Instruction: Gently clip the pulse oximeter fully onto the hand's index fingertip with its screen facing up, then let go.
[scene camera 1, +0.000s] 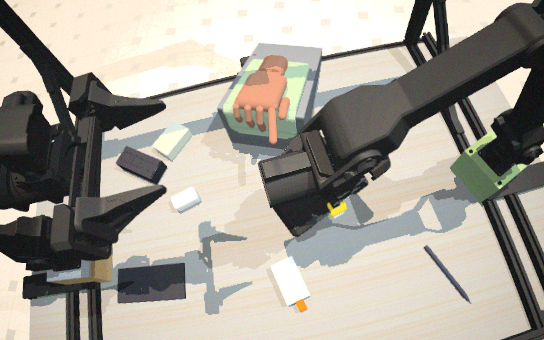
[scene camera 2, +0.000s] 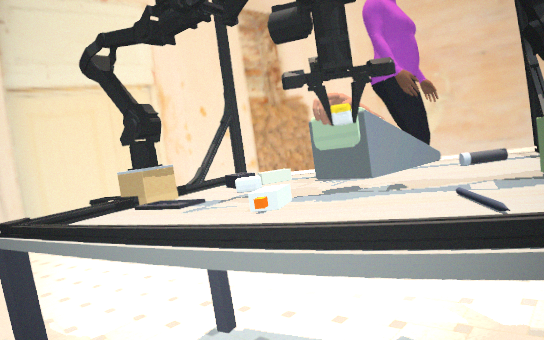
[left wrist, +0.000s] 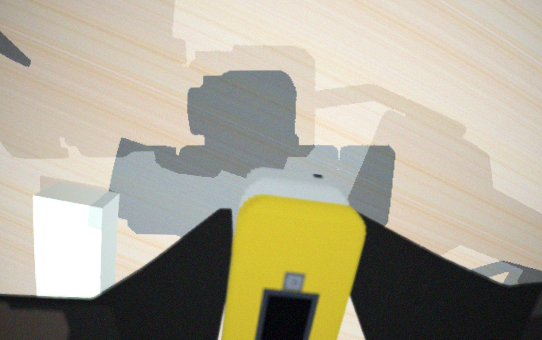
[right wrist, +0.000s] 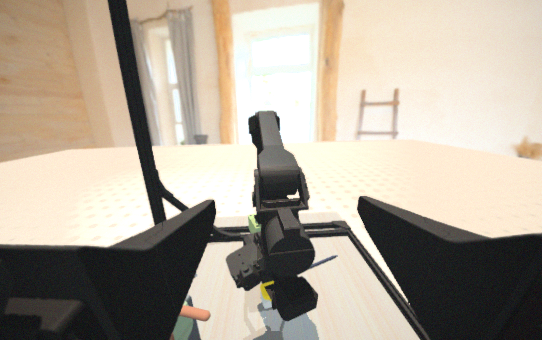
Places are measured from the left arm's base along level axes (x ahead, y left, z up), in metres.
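Pixels of known places: left gripper, between the fingertips: (scene camera 1: 327, 198) (scene camera 2: 343, 124) (left wrist: 283, 220) (right wrist: 270, 300); right gripper, between the fingertips: (scene camera 1: 164, 143) (right wrist: 286, 204); left arm's base, origin of its link: (scene camera 1: 498, 156); right arm's base, origin of its link: (scene camera 2: 145, 168).
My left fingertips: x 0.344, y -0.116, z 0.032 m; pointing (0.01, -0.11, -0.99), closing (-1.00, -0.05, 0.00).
Ahead of a thing's pixels: the offset from my left fingertips to its top centre. "spot": to the spot under its first point.
The yellow and white pulse oximeter @(dx +0.001, dy +0.010, dz +0.034 m) (scene camera 1: 337, 209) (scene camera 2: 341, 108) (left wrist: 300, 240) (right wrist: 267, 290) is raised above the table, yellow side with dark screen facing up. My left gripper (scene camera 2: 343, 120) (left wrist: 283, 220) is shut on its sides; in scene camera 1 the arm hides most of it. The brown hand (scene camera 1: 262, 92) rests palm down on a green pad on the grey wedge @(spot: dx -0.116, dy -0.215, dz -0.055 m) (scene camera 2: 395, 145). Its index finger (scene camera 1: 272, 127) (right wrist: 197, 313) sticks out past the pad, apart from the oximeter. My right gripper (scene camera 1: 165, 147) is open and empty, high at the left of scene camera 1.
A white box @(dx +0.131, dy +0.083, dz -0.087 m) (scene camera 1: 290, 281) (scene camera 2: 280, 196) (left wrist: 65, 245) with an orange tab lies near the front. A white block @(dx +0.229, dy -0.190, dz -0.082 m) (scene camera 1: 185, 199), a dark block @(dx +0.286, dy -0.328, dz -0.079 m) (scene camera 1: 141, 164) and a pale green block @(dx +0.193, dy -0.344, dz -0.085 m) (scene camera 1: 172, 141) lie at the left. A pen @(dx -0.134, dy +0.236, dz -0.106 m) (scene camera 1: 447, 274) (scene camera 2: 482, 199) and a dark cylinder @(dx -0.293, dy -0.164, dz -0.087 m) (scene camera 2: 484, 156) lie right.
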